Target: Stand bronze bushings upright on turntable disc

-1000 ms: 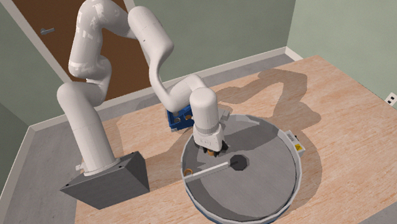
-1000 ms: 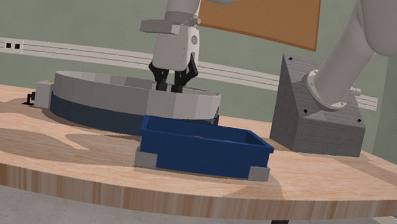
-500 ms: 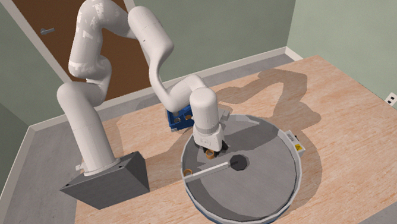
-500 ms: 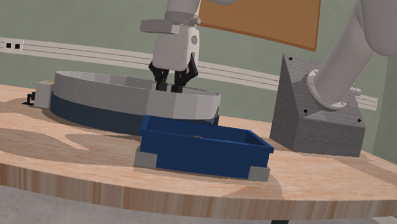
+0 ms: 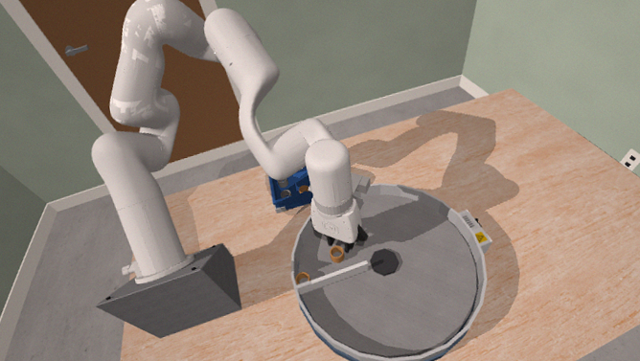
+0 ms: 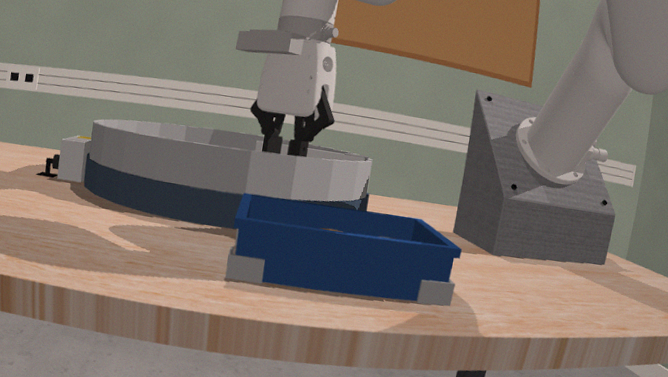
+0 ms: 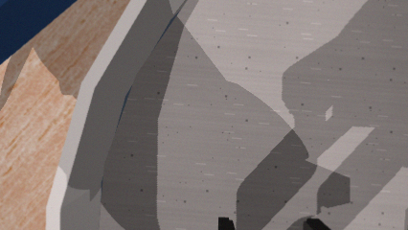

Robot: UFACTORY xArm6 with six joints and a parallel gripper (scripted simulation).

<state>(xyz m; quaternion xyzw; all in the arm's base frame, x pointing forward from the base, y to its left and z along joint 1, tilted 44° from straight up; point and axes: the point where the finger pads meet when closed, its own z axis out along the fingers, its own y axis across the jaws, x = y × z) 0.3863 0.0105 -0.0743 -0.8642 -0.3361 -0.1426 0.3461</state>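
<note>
Now: the blue crate 2 cm behind my hand, 27 cm to the left of it and 6 cm below it. Round my hand: turntable disc 7 cm ahead, 8 cm to the right, 3 cm below.
</note>
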